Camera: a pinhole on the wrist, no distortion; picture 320 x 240 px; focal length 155.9 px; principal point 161.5 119.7 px. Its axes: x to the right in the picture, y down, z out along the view. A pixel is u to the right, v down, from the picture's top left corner.
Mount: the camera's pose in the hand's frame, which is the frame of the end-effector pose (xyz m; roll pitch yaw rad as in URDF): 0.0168 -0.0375 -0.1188 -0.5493 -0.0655 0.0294
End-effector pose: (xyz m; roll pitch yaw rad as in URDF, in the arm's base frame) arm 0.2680 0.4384 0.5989 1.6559 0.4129 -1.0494
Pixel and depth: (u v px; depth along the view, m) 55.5 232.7 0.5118
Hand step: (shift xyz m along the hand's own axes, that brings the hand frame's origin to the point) -0.3633 0.5352 0.1007
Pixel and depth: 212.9 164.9 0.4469
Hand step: 0.1331 0.3099 0.2037
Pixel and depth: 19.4 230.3 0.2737
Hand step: -0.2497 0.2633 -0.0034
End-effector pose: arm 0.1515 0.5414 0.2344 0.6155 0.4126 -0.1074
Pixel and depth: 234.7 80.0 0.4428
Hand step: 0.1916 0.1027 0.3304
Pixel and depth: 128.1 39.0 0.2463
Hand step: -0.0545 -0.0197 0.1538
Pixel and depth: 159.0 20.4 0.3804
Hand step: -0.0186 -0.0466 0.3308
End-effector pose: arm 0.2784 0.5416 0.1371 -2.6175 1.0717 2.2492
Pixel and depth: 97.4 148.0 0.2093
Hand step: -0.0836 0.1013 0.0339
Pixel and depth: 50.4 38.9 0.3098
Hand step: -0.2269 -0.0199 0.2141
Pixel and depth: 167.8 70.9 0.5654
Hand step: -0.0022 0.1062 0.4561
